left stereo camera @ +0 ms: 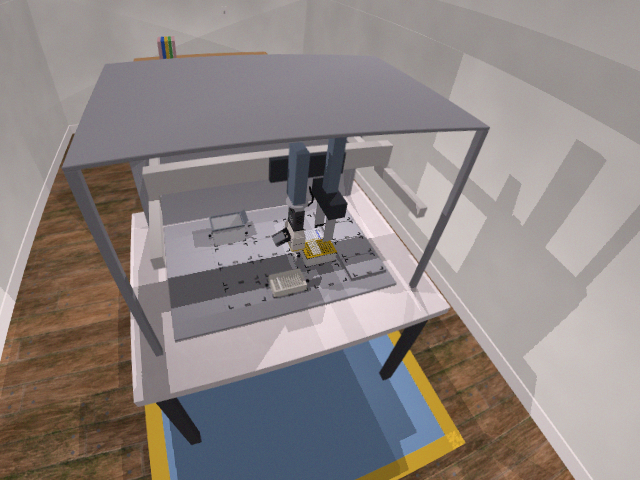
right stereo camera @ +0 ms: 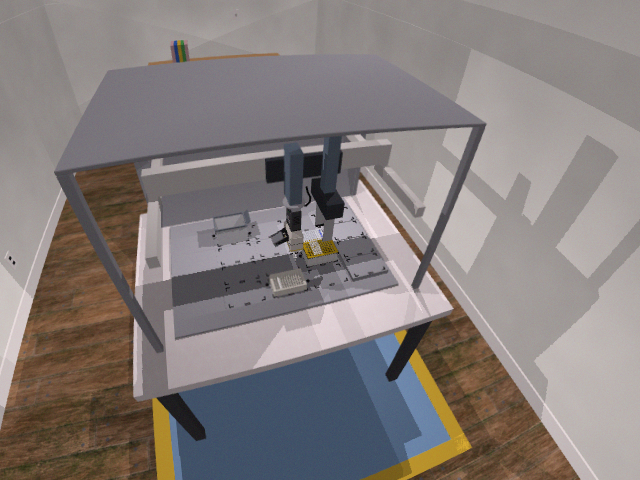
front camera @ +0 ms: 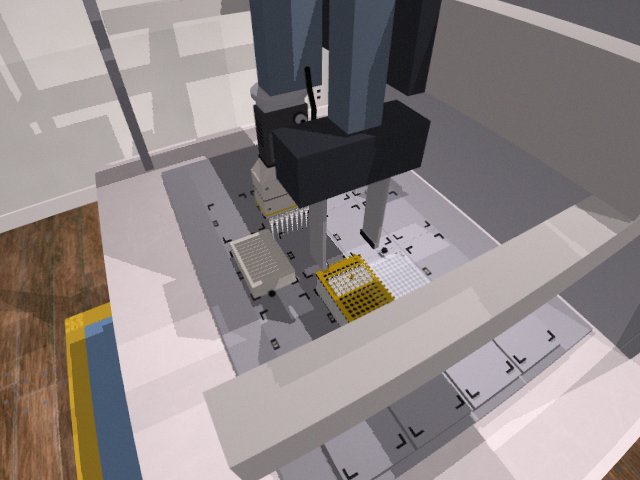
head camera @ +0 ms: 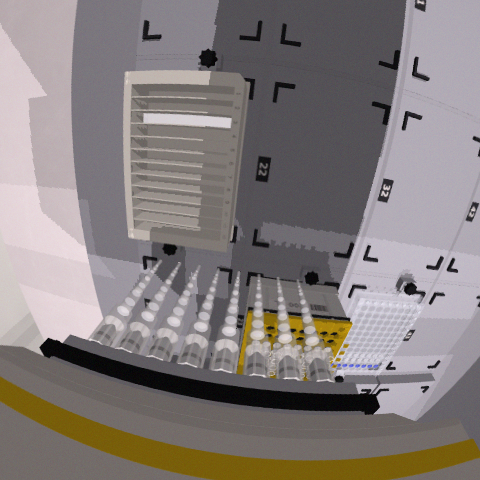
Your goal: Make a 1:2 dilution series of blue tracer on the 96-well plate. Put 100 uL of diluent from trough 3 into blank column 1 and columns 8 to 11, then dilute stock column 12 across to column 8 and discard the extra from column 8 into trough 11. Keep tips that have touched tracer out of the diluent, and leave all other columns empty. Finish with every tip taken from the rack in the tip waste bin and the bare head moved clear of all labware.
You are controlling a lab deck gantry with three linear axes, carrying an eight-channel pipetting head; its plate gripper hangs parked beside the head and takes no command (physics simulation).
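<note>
The pipetting head [front camera: 279, 193] [left stereo camera: 295, 237] [right stereo camera: 294, 238] carries a row of clear tips [front camera: 289, 221] [head camera: 202, 326], with no blue visible in them. They hang above the deck, beyond the trough block [front camera: 261, 260] [head camera: 167, 77] [left stereo camera: 289, 291] [right stereo camera: 289, 291]. One trough, the third from the top in the head view, holds white liquid [head camera: 187, 120]. The yellow tip rack [front camera: 364, 304] [head camera: 341, 327] is partly filled with tips. The 96-well plate [front camera: 400, 276] [head camera: 382, 330] shows one blue column at its near edge. My gripper [front camera: 348, 256] hangs open beside the head, its two fingers apart.
A transparent waste bin [left stereo camera: 229, 226] [right stereo camera: 232, 227] stands at the back left of the deck. The gantry beam [front camera: 392, 356] crosses the foreground of the front view. Black locating knobs [head camera: 208, 58] [head camera: 312, 277] stand beside the labware.
</note>
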